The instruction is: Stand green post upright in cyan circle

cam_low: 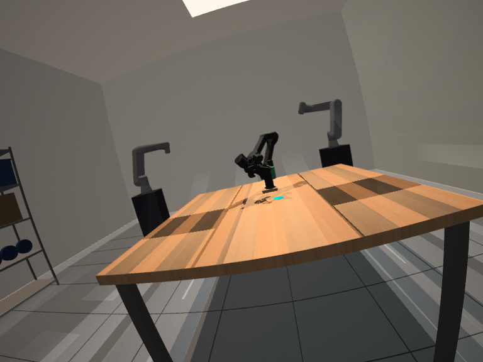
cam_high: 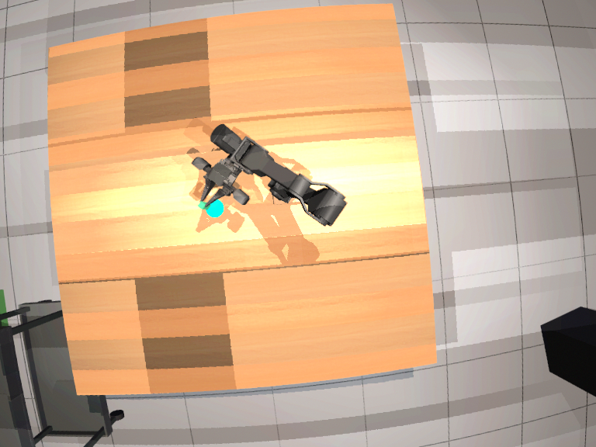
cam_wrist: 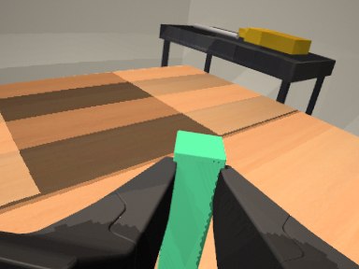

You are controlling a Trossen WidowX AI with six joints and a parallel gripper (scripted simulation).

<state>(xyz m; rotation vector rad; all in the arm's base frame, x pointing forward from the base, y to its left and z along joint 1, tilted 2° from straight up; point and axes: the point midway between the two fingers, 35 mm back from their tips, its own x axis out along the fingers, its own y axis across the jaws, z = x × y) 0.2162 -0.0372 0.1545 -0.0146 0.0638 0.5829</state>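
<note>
The cyan circle is 170 mm below my gripper tip. From my gripper tip the other things lie so: green post (20 mm below).
</note>
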